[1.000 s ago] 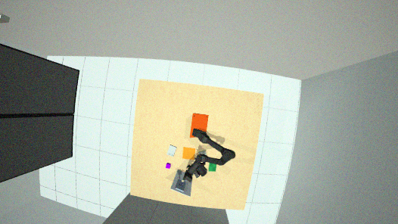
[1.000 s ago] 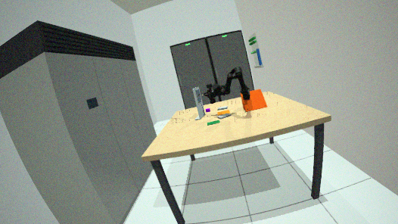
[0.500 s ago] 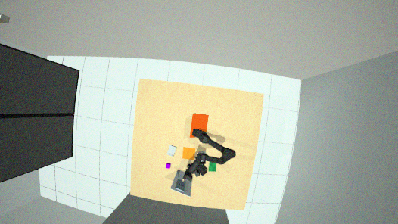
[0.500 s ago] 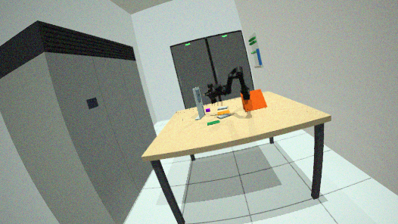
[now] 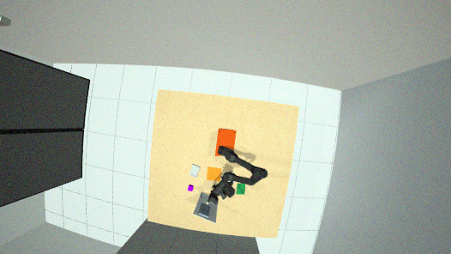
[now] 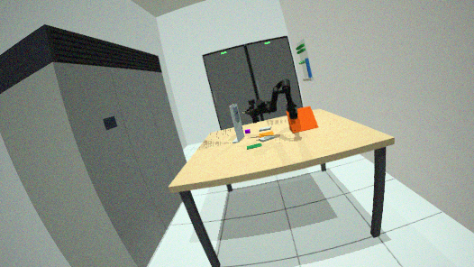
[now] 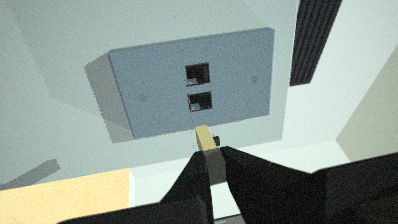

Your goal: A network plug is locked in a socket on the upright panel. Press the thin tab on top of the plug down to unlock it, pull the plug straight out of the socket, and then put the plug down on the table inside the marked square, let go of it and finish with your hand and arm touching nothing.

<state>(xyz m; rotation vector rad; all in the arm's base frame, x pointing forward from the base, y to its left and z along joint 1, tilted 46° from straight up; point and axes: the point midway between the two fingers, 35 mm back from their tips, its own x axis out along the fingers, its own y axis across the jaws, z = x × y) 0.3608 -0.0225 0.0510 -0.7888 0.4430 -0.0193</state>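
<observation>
My gripper tip is 21 cm above the yellow-orange marked square, 13 cm past it and 1 cm to the left of it. Round my gripper tip: green patch (26 cm to the left, 21 cm below, 6 cm behind); then grey upright panel (9 cm ahead, 8 cm below); then plug (1 cm ahead).
</observation>
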